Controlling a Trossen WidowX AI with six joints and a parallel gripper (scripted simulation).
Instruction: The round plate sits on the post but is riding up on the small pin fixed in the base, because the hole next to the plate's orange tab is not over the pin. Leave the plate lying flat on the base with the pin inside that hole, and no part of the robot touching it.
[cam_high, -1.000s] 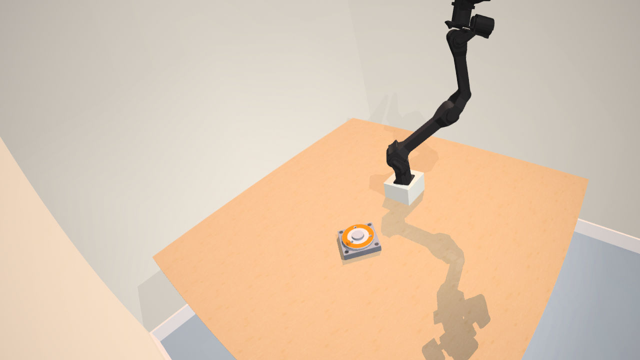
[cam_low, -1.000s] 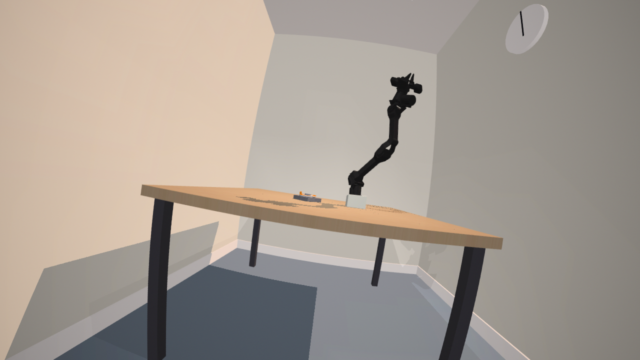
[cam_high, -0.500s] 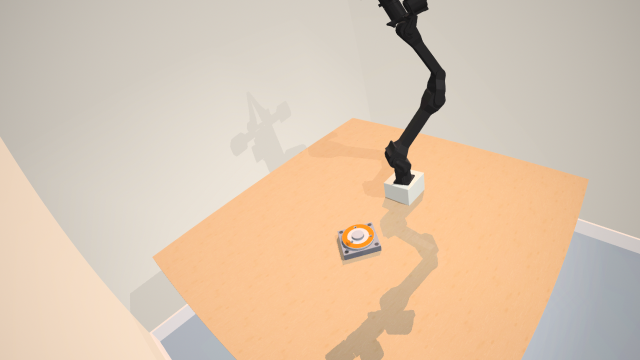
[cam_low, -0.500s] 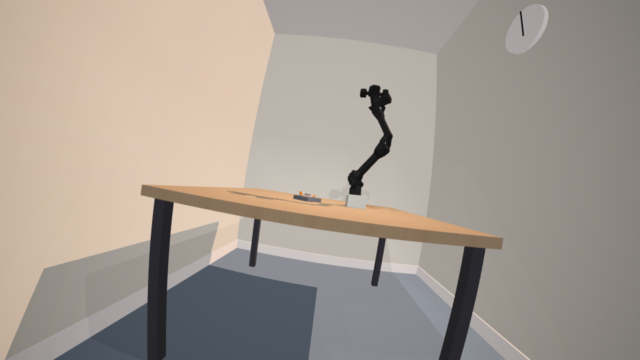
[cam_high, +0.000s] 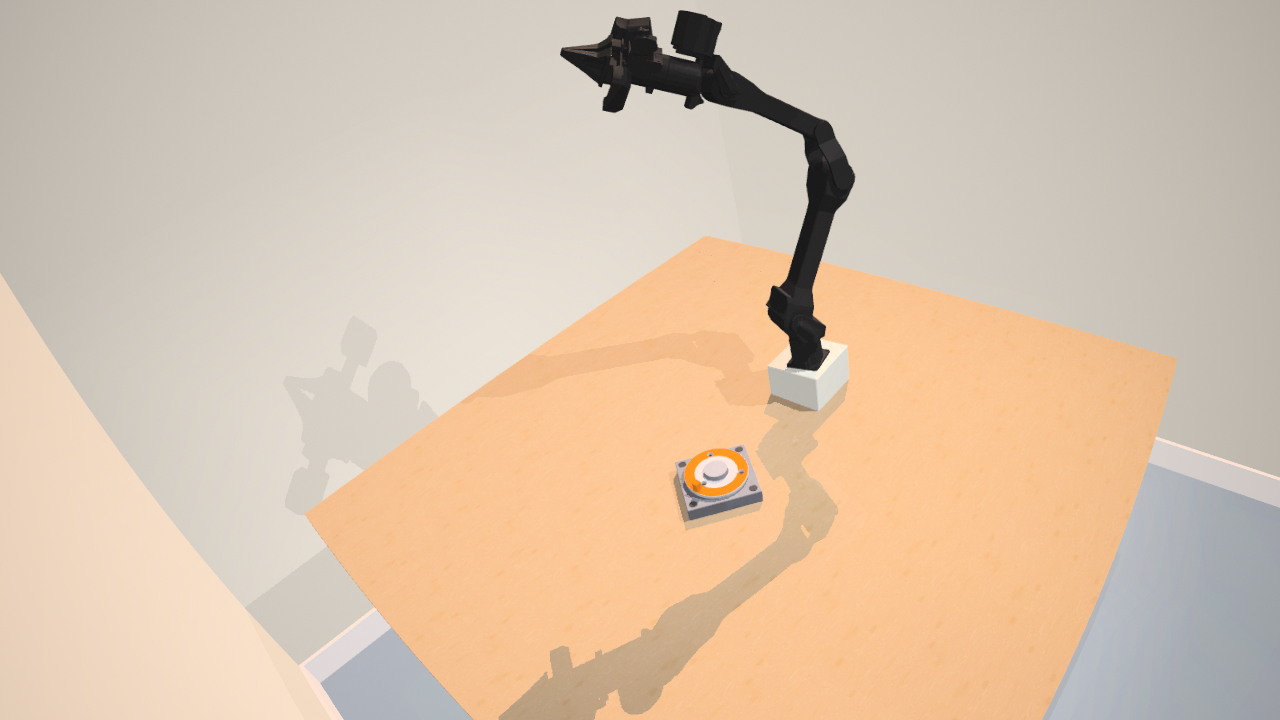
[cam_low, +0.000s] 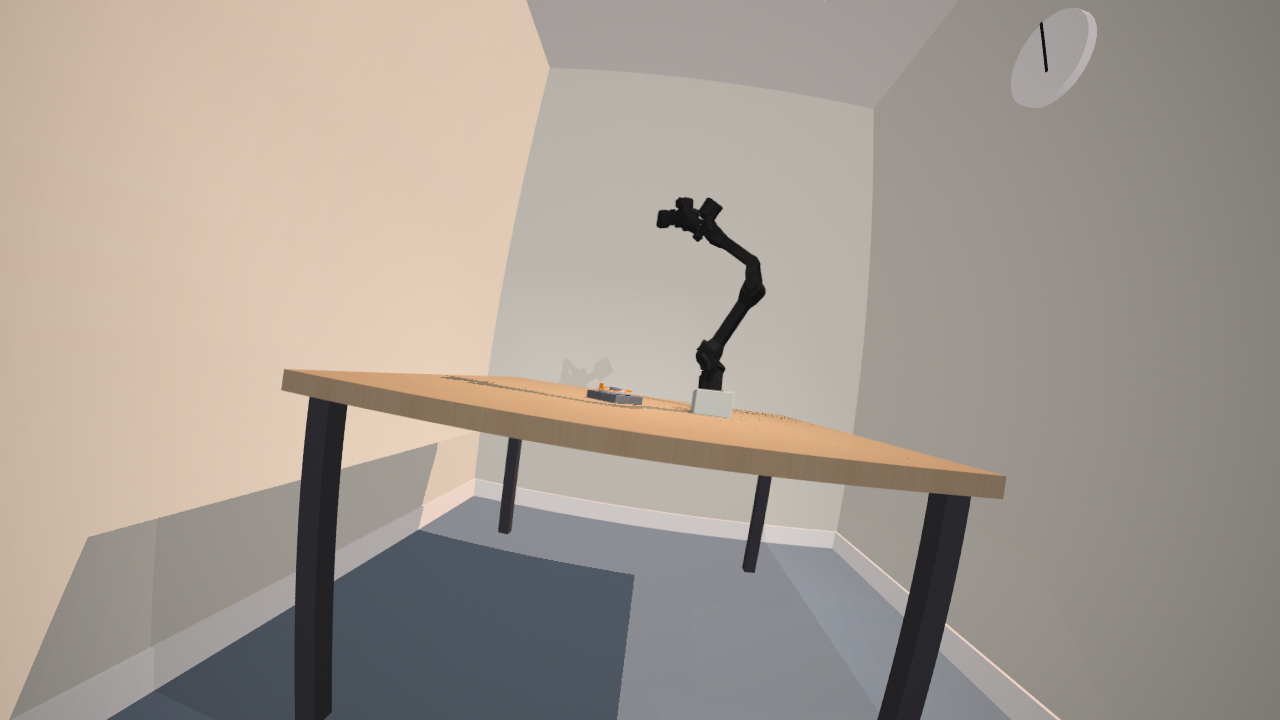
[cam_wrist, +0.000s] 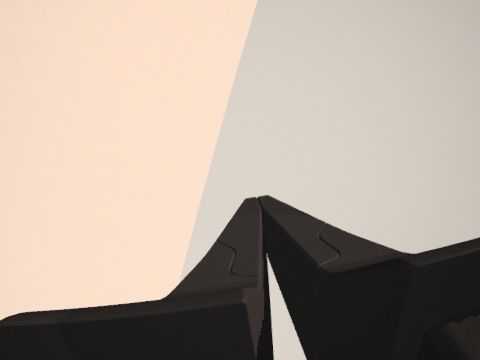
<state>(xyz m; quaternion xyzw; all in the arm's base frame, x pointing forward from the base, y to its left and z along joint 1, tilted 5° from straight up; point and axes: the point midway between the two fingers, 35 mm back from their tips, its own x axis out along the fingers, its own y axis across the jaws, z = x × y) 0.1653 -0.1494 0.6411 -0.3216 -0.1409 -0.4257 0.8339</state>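
Right now the round plate is 67 cm below my gripper tip, 18 cm to the left of it and 11 cm ahead of it. Also, from my gripper tip: grey square base: 69 cm below, 19 cm to the left, 9 cm ahead.
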